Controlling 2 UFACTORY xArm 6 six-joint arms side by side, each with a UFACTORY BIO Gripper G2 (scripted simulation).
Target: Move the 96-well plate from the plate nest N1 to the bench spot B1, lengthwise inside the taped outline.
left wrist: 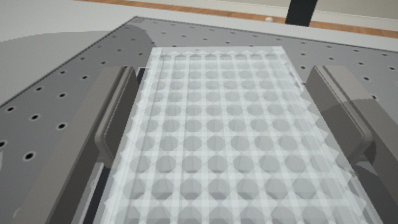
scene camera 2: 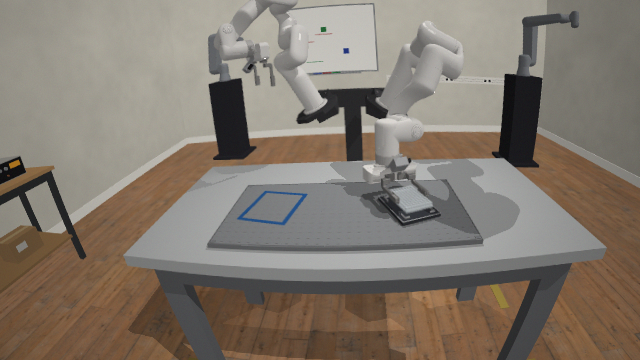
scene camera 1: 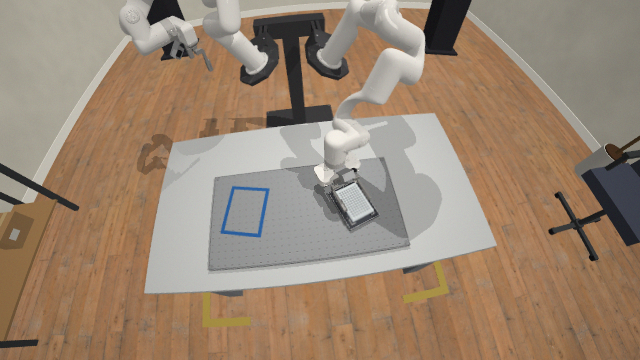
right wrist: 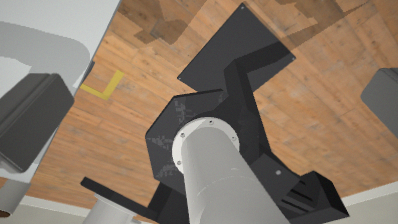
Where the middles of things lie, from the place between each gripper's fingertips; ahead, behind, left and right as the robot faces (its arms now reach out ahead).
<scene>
Right now the white 96-well plate (scene camera 1: 347, 194) is 1 cm below my left hand.
Now: right hand 48 cm short of the white 96-well plate, 56 cm to the right of it and 31 cm above it.
</scene>
